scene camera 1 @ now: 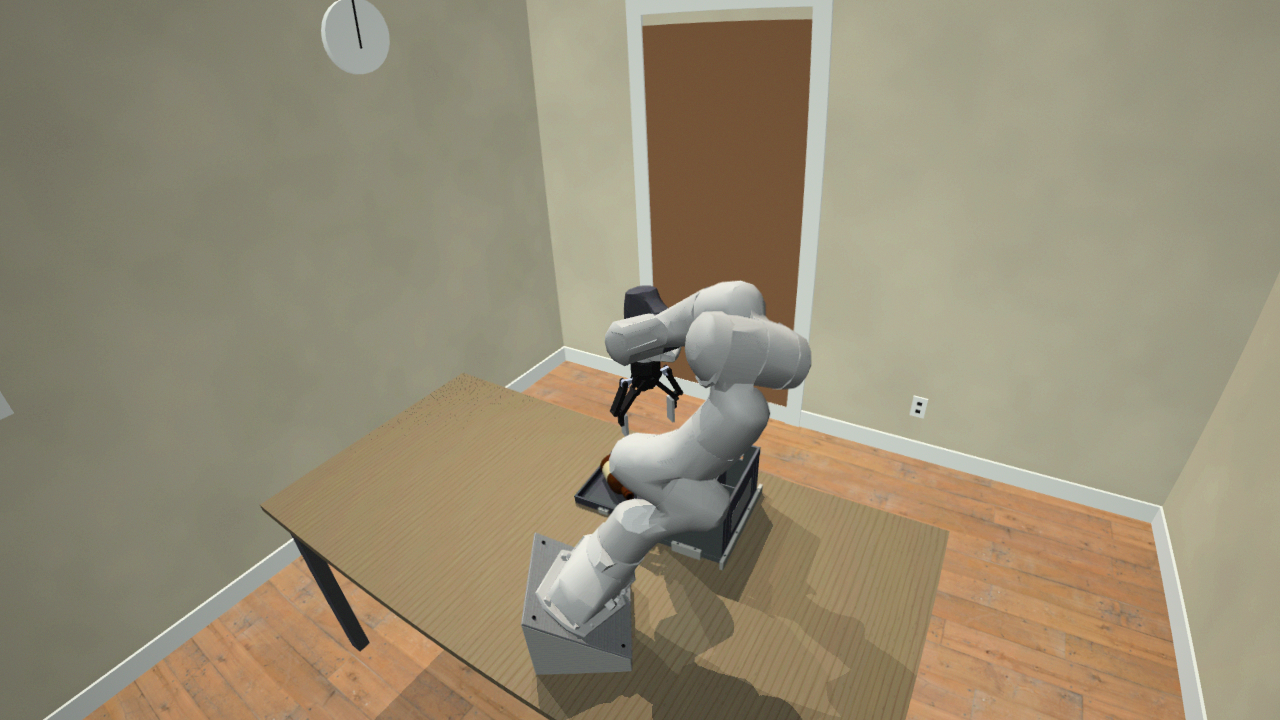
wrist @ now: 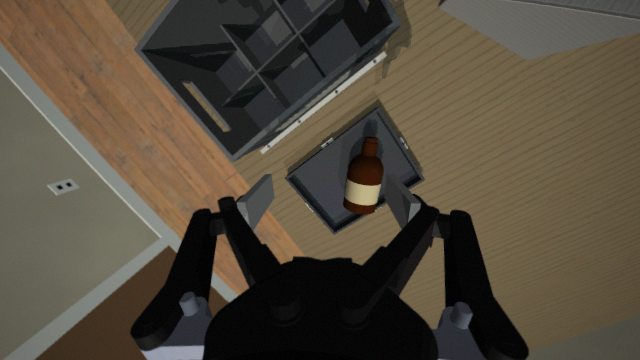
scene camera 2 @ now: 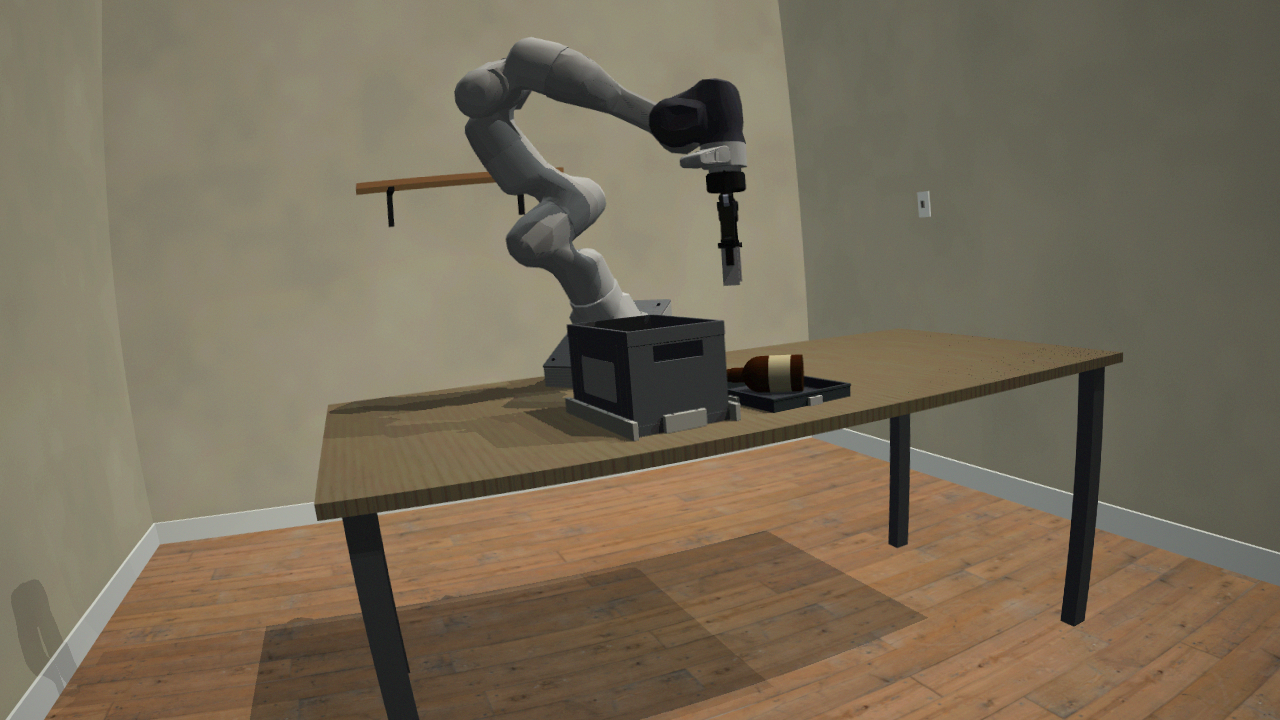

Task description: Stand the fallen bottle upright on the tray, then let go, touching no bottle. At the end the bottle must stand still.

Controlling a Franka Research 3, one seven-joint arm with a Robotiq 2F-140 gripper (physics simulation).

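A brown bottle (scene camera 1: 615, 481) (scene camera 2: 760, 373) (wrist: 364, 176) with a cream label lies on its side on the dark shallow tray (scene camera 1: 588, 497) (scene camera 2: 836, 391) (wrist: 320, 185). In the wrist view its neck points up toward the tray's upper corner, and its base lies over the tray's lower rim. In scene camera 1 the arm hides part of both. My gripper (scene camera 1: 648, 422) (scene camera 2: 732, 279) (wrist: 328, 186) is open and empty. It points down and hangs well above the tray, apart from the bottle. In the wrist view the bottle shows between the fingertips, nearer the right one.
A tall dark crate (scene camera 1: 744, 501) (scene camera 2: 677, 380) (wrist: 185, 110) with inner dividers stands right beside the tray on the wooden table (scene camera 1: 429, 474) (scene camera 2: 966, 367) (wrist: 500, 175). Pale strips lie along the crate's base. The arm's base block (scene camera 1: 581, 658) stands on the table behind them.
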